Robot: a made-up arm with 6 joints.
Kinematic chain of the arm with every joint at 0, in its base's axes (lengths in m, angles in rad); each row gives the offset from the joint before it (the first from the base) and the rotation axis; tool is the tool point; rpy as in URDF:
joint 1: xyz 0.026 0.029 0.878 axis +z
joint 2: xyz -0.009 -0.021 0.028 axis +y
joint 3: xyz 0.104 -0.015 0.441 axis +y
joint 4: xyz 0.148 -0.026 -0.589 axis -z
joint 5: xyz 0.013 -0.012 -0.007 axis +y
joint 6: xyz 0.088 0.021 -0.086 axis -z
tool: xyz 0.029 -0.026 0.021 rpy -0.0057 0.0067 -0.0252
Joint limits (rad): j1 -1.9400..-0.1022 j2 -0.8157..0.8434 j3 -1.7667..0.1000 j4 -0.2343..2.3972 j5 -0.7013..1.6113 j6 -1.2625..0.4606
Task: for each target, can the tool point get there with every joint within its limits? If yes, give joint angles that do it. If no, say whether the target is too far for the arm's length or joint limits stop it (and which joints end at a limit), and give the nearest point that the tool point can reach.
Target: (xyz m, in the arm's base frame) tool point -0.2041 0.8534 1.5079
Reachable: no: joint limits stop it (at a limit: joint 1, joint 2, joint 3, joint 5) | nearest point -0.0876 0.2466 1.8884 | short by 0.726 m
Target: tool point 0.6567 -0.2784 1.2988
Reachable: yes | joints -0.4030 -0.3160 -0.9423 1.6817 1.3954 -1.0991
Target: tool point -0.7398 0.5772 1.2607
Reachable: no: joint limits stop it (at a limit: joint 1, joint 2, joint 3, joint 5) | nearest point -0.2452 -0.0842 0.9388 | short by 0.886 m
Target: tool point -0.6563 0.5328 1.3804
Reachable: no: joint limits stop it (at a limit: joint 2, joint 3, joint 5) | nearest point -0.1541 0.1620 1.8302 | short by 0.769 m
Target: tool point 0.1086 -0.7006 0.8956
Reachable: yes | joints -1.3284 0.1535 -0.6646 0.1740 -0.0675 -0.2523
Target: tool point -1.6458 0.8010 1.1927
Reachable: no: too far | nearest point -0.2565 -0.1081 0.9703 | short by 1.675 m
